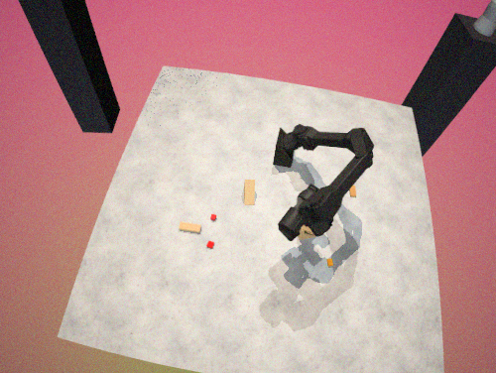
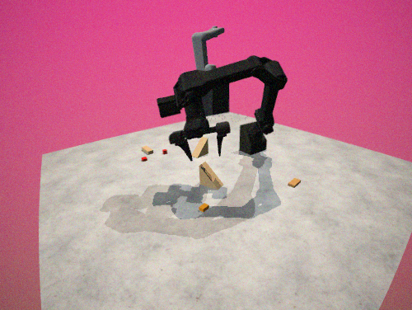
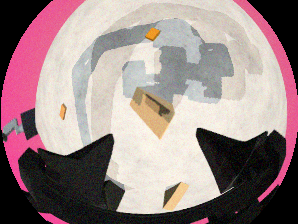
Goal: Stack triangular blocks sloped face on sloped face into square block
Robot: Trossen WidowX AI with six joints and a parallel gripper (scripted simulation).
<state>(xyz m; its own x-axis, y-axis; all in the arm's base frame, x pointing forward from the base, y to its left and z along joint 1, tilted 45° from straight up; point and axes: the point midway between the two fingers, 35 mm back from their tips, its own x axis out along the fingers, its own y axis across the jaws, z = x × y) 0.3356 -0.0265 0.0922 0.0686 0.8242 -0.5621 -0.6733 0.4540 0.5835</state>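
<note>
Right now the tan triangular block is 7 cm below my gripper tip and 1 cm to the left of it. Also, from my gripper tip: small orange cube 11 cm ahead, 10 cm to the left, 8 cm below.
</note>
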